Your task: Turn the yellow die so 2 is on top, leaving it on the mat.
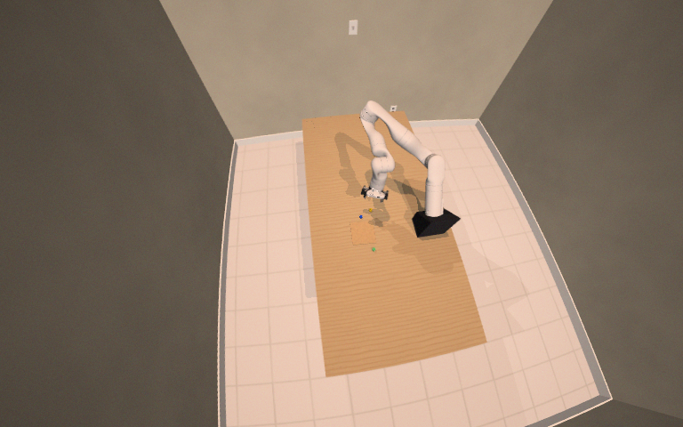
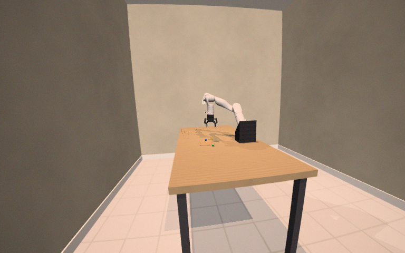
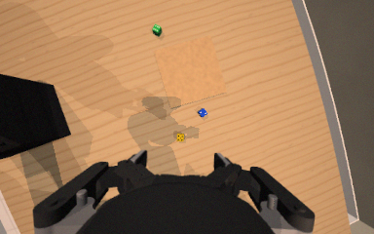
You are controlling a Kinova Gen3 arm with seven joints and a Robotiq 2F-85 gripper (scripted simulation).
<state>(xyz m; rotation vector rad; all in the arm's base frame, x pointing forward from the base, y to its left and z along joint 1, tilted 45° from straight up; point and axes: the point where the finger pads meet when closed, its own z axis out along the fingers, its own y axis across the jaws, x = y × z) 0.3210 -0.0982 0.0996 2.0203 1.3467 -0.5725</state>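
Now: the yellow die 14 cm below my hand. Round my hand: green die (3 cm ahead, 25 cm to the left, 14 cm below); blue die (7 cm ahead, 4 cm to the left, 14 cm below); tan mat (7 cm ahead, 14 cm to the left, 14 cm below).
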